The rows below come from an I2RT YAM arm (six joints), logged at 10 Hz.
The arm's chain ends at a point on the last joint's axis. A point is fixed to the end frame.
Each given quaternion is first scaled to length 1.
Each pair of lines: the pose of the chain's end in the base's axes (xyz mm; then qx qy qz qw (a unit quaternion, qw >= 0)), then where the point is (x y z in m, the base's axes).
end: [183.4 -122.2 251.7 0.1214 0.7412 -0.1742 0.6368]
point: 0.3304 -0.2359 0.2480
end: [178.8 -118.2 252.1 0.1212 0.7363 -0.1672 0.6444]
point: 0.3271 -0.2303 0.2505
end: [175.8 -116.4 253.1 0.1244 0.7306 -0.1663 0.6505]
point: 0.3238 -0.2290 0.2538
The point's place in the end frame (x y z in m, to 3 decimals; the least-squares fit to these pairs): -0.015 -0.044 0.180
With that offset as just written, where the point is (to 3 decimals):
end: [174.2 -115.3 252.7 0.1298 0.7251 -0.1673 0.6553]
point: 0.321 -0.229 0.255
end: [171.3 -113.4 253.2 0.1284 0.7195 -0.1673 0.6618]
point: 0.318 -0.227 0.259
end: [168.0 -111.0 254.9 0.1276 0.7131 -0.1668 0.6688]
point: 0.315 -0.224 0.264
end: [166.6 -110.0 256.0 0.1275 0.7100 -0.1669 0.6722]
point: 0.314 -0.223 0.267
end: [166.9 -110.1 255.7 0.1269 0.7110 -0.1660 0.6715]
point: 0.314 -0.223 0.266
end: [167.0 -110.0 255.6 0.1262 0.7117 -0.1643 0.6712]
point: 0.315 -0.222 0.265
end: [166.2 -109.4 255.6 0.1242 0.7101 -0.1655 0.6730]
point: 0.314 -0.221 0.266
